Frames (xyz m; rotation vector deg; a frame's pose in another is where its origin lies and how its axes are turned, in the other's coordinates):
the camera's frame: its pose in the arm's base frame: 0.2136 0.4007 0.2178 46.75 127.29 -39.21
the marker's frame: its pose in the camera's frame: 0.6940 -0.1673 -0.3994 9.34 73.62 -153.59
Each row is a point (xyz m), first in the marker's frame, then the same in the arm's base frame.
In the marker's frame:
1: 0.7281 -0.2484 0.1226
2: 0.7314 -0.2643 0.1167
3: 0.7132 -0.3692 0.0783
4: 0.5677 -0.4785 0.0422
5: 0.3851 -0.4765 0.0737
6: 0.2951 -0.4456 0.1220
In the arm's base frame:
1: 0.0233 0.4203 0.4779
2: 0.0400 0.4223 0.4739
3: 0.1327 0.4475 0.4141
4: 0.1733 0.5090 0.2439
5: 0.0834 0.5358 0.0840
6: 0.0043 0.5230 0.0137

